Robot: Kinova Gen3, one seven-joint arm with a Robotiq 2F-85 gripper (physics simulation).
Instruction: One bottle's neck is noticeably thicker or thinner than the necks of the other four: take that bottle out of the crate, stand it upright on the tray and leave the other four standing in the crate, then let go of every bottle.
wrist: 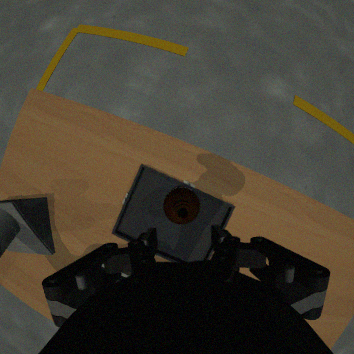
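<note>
A brown bottle stands upright on the dark rectangular tray, seen from above with its dark mouth towards the lower part of its round body. My gripper is open and empty; its fingertips are apart in front of the tray's lower part in the view, and the bottle shows beyond them, clear of both fingers. The crate with the other four bottles cannot be made out in this view.
The tray lies on a wooden table. A dark grey angular object stands at the left edge. Yellow lines mark the grey floor beyond the table's edge.
</note>
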